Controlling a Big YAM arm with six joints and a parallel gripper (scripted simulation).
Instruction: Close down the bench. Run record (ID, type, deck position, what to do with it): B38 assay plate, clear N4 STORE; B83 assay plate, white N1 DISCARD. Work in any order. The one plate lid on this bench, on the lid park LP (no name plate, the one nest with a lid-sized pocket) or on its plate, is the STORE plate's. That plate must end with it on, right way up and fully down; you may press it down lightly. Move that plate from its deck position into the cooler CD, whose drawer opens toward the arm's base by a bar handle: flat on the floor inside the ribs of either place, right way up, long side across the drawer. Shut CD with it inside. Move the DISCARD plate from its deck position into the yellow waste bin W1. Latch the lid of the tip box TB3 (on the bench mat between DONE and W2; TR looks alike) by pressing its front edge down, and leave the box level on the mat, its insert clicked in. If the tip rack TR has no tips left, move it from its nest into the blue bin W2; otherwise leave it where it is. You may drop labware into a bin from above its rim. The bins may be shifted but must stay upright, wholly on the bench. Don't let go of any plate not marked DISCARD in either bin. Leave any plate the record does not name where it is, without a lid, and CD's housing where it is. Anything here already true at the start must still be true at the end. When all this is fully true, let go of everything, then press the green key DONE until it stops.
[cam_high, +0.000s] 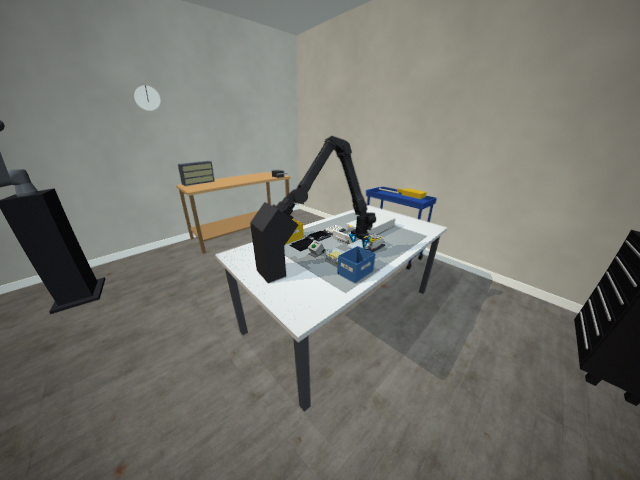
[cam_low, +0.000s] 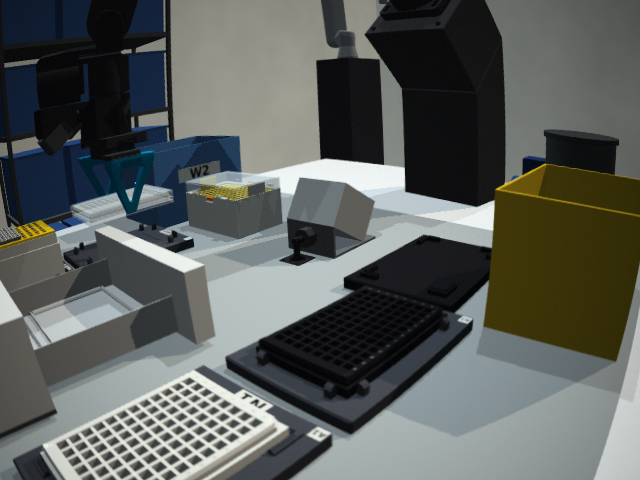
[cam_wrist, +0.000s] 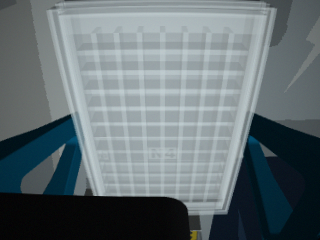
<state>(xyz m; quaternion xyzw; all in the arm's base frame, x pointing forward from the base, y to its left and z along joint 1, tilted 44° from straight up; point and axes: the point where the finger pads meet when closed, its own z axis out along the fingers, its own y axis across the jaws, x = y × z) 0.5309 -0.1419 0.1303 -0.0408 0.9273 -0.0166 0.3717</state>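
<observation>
My gripper is now 21 cm to the right of the cooler drawer, 15 cm short of it and 5 cm above it. The rest, counted from my hand: tip rack TR: 17 cm ahead, 2 cm to the left, 2 cm below; clear plate lid: right at my hand; clear plate: right at my hand.
</observation>
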